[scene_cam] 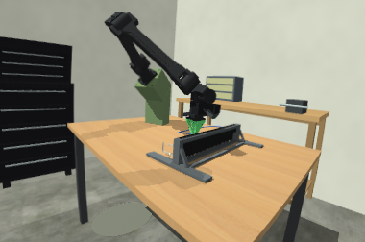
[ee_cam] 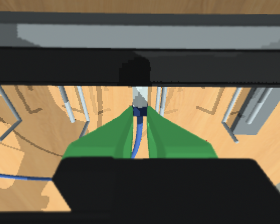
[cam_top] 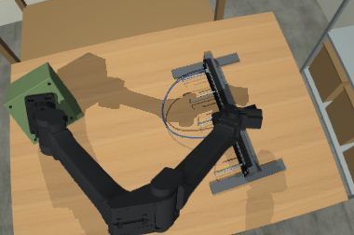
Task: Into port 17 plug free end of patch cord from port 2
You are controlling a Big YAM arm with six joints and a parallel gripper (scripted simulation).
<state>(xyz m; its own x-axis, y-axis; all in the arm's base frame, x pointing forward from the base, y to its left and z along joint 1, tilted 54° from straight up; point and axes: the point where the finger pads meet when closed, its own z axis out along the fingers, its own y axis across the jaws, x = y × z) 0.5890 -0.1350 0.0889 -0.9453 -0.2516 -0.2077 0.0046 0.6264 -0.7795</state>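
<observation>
Now: hand 20 mm short of the plug.
</observation>
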